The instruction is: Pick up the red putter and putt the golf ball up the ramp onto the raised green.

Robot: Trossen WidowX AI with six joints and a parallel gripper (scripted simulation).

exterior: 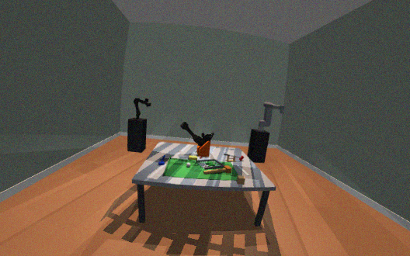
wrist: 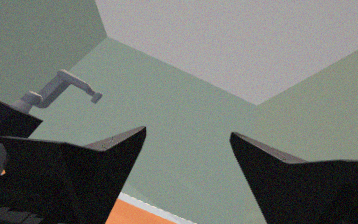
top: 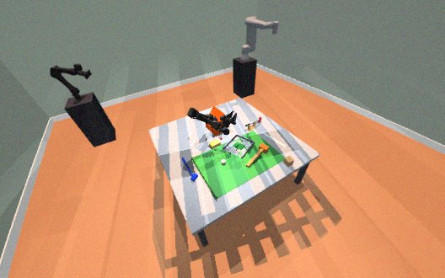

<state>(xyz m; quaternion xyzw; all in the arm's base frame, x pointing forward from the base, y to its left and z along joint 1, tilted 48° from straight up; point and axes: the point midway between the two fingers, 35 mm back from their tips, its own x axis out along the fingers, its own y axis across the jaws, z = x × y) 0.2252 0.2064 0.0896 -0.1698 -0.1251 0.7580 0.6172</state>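
My gripper tip is now 90 mm past the red putter, 300 mm to the right of it and 290 mm above it. From my gripper tip the other things lie so: yellow block: 40 mm behind, 210 mm to the right, 330 mm below; then green mat: 230 mm ahead, 110 mm to the right, 340 mm below; then white golf ball: 210 mm ahead, 250 mm to the right, 320 mm below.
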